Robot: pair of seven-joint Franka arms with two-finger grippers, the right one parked.
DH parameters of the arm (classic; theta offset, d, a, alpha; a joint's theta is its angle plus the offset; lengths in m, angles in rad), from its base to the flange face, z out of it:
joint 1: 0 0.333 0 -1.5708
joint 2: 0 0 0 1.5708
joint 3: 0 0.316 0.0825 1.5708
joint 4: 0 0 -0.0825 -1.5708
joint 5: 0 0.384 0 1.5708
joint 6: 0 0 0.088 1.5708
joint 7: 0 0.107 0 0
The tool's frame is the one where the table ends.
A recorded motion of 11 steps. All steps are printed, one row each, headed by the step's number.
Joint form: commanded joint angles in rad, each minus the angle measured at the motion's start. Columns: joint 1, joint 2, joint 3, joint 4, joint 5, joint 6, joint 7.
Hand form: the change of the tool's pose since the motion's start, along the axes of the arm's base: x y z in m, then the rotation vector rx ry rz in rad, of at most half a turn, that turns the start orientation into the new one. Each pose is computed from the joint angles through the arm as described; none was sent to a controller.
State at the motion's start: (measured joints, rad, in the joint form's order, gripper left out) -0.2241 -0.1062 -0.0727 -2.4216 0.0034 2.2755 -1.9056
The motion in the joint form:
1: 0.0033 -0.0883 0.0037 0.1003 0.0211 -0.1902 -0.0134
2: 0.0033 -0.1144 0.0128 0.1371 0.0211 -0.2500 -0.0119
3: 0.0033 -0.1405 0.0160 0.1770 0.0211 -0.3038 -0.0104
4: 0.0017 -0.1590 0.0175 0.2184 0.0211 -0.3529 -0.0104
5: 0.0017 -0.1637 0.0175 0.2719 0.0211 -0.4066 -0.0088
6: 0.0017 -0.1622 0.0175 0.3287 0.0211 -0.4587 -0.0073
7: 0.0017 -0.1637 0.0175 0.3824 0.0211 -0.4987 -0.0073
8: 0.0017 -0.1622 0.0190 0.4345 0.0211 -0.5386 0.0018
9: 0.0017 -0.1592 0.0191 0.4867 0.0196 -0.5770 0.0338
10: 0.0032 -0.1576 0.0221 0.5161 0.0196 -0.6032 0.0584
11: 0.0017 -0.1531 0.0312 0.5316 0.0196 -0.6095 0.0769
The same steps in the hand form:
1: 0.0036 0.0029 0.0698 0.0239 -0.0056 0.0107
2: 0.0043 0.0072 0.0940 0.0235 -0.0086 0.0197
3: 0.0039 0.0087 0.1203 0.0212 -0.0206 0.0228
4: 0.0033 0.0086 0.1444 0.0192 -0.0313 0.0240
5: 0.0050 0.0079 0.1674 0.0186 -0.0358 0.0237
6: 0.0072 0.0071 0.1894 0.0179 -0.0389 0.0234
7: 0.0086 0.0065 0.2124 0.0139 -0.0536 0.0244
8: 0.0096 0.0069 0.2332 0.0106 -0.0635 0.0177
9: 0.0099 0.0065 0.2534 0.0062 -0.0727 -0.0131
10: 0.0098 0.0088 0.2644 0.0052 -0.0735 -0.0327
11: 0.0122 0.0125 0.2692 0.0019 -0.0770 -0.0438

